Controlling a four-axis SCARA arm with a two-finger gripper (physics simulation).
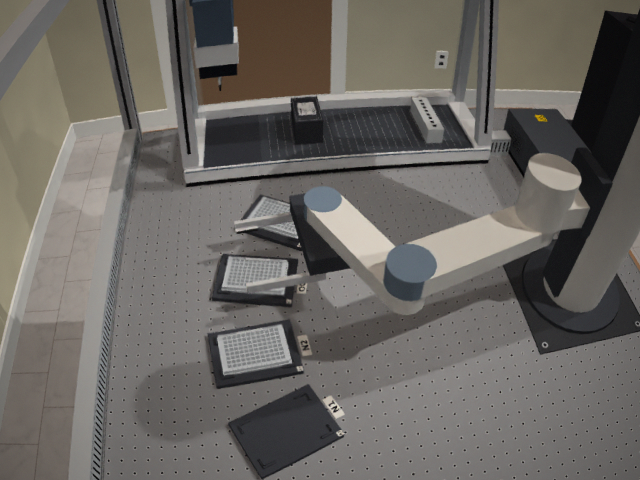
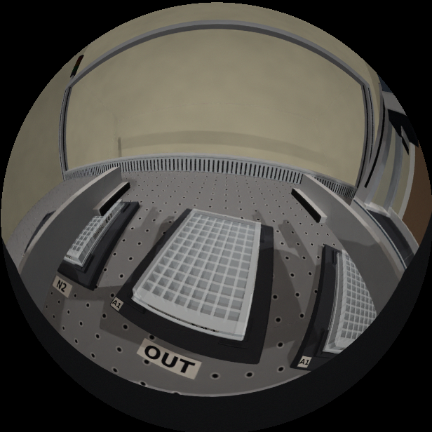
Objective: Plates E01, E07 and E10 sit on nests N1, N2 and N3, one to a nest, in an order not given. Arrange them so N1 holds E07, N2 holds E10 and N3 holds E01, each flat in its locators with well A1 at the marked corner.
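Frame: origin at the arm's base, x ahead, y left, z up, level; metres.
Where they show: gripper, fingertip midpoint: (image 1: 240,255); arm's base, origin of the base link: (image 1: 569,291).
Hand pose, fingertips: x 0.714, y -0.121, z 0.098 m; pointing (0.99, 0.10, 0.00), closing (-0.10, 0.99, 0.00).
Things, the pixels of their top centre, and the offset from my fingertips. "pt": a spot on its surface instead.
- Plate E01, middle of its top: (image 1: 254,273) dx -0.024, dy -0.003, dz -0.059 m
- OUT nest, middle of its top: (image 1: 255,275) dx -0.024, dy -0.003, dz -0.068 m
- Plate E07, middle of its top: (image 1: 253,347) dx -0.008, dy +0.177, dz -0.059 m
- nest N2, middle of its top: (image 1: 253,350) dx -0.008, dy +0.177, dz -0.068 m
- white plate, middle of its top: (image 1: 279,214) dx -0.088, dy -0.166, dz -0.059 m
- back nest, middle of its top: (image 1: 279,217) dx -0.088, dy -0.166, dz -0.068 m
- Nest N1, middle of its top: (image 1: 285,428) dx -0.049, dy +0.344, dz -0.069 m
- black box, surface spot: (image 1: 307,126) pt dx -0.179, dy -0.394, dz +0.018 m
- white slotted rack, surface spot: (image 1: 428,121) pt dx -0.499, dy -0.401, dz +0.008 m
- dark box, surface spot: (image 1: 547,134) pt dx -0.815, dy -0.301, dz +0.029 m
- slotted rail, surface spot: (image 1: 111,310) pt dx +0.288, dy +0.050, dz -0.076 m
Plate E01 (image 1: 258,268) (image 2: 205,270) sits flat on the OUT nest (image 1: 248,300) (image 2: 266,280); its end label is not readable. Plate E07 (image 1: 253,348) (image 2: 95,235) sits on nest N2 (image 1: 258,378) (image 2: 80,275). Another white plate (image 1: 273,207) (image 2: 356,305) sits on the back nest (image 1: 266,236) (image 2: 320,300), partly hidden by the arm; its name and the nest's label do not show. Nest N1 (image 1: 286,428) is bare. My gripper (image 1: 247,255) (image 2: 211,174) is open and empty, above the plates, its fingers spread over the OUT and back nests.
A framed deck (image 1: 227,170) stands at the back, bearing a black box (image 1: 307,126) and a white slotted rack (image 1: 428,121). A dark box (image 1: 547,134) stands near the arm's column. A slotted rail (image 1: 111,310) (image 2: 200,164) edges the perforated table.
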